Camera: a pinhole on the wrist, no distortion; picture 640 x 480 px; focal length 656.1 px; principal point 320.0 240.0 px. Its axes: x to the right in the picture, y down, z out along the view. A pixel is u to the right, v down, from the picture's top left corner.
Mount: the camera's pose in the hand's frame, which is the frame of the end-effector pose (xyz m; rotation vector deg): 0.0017 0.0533 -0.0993 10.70 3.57 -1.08
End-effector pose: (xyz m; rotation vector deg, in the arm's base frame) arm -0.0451 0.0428 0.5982 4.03 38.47 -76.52
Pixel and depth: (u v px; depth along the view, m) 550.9 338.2 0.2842
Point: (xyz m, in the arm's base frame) 0.0752 -0.1262 0.6736
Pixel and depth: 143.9 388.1 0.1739
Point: 0.0403 0.0536 0.6611
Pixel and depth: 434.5 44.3 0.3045
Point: -0.0513 -0.1180 0.7394
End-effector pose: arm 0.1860 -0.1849 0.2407 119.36 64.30 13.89
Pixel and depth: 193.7 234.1 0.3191
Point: 0.2607 -0.3272 0.0891
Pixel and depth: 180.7 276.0 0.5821
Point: 0.3533 -0.4981 -0.1018
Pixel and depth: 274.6 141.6 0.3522
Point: 0.2576 -0.2896 0.0296
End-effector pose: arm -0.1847 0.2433 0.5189 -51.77 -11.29 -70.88
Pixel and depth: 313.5 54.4 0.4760
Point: -0.2103 0.4546 0.8364
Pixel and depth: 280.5 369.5 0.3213
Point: -0.0594 0.3998 0.6425
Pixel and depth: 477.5 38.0 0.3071
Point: -0.1781 0.2956 0.7366
